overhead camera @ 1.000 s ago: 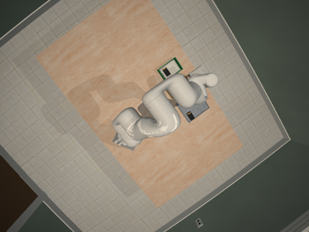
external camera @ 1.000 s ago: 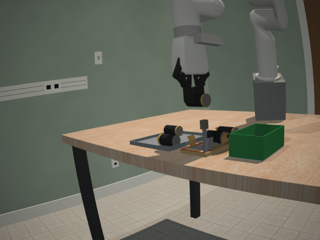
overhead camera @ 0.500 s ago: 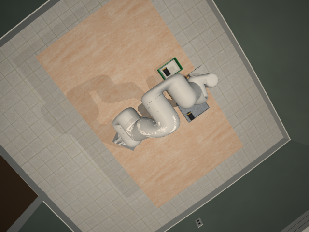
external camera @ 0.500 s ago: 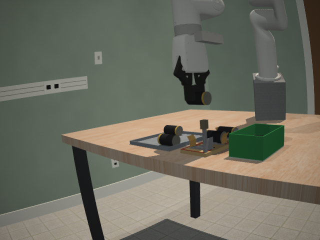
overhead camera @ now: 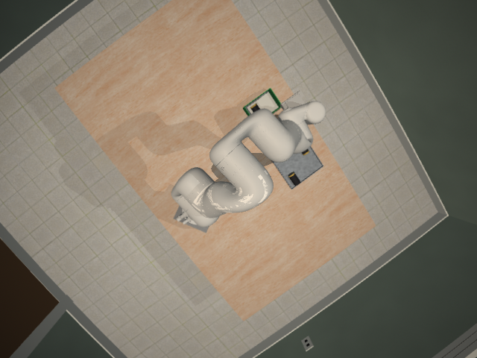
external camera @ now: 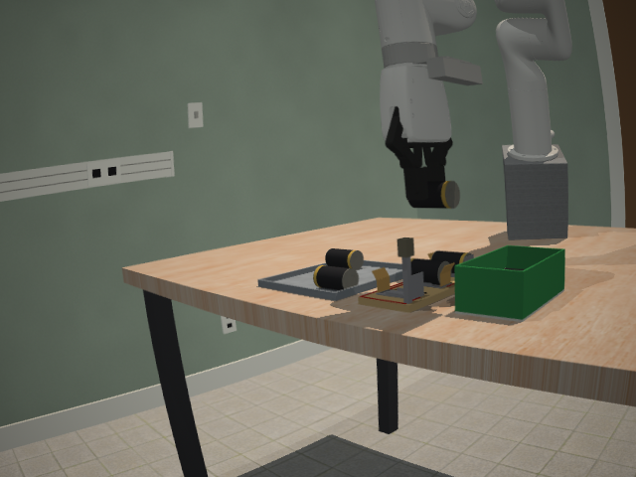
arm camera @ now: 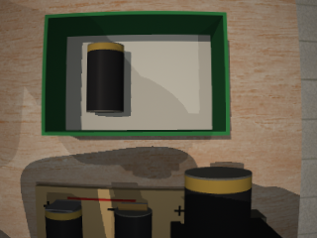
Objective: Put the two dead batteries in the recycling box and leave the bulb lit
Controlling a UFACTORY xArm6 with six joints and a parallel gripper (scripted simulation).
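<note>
The green recycling box is 14 cm below my hand, 10 cm to the left of it and 6 cm behind it. From my hand the other things lie so: grey tray (22 cm to the right, 15 cm below, 4 cm behind).
</note>
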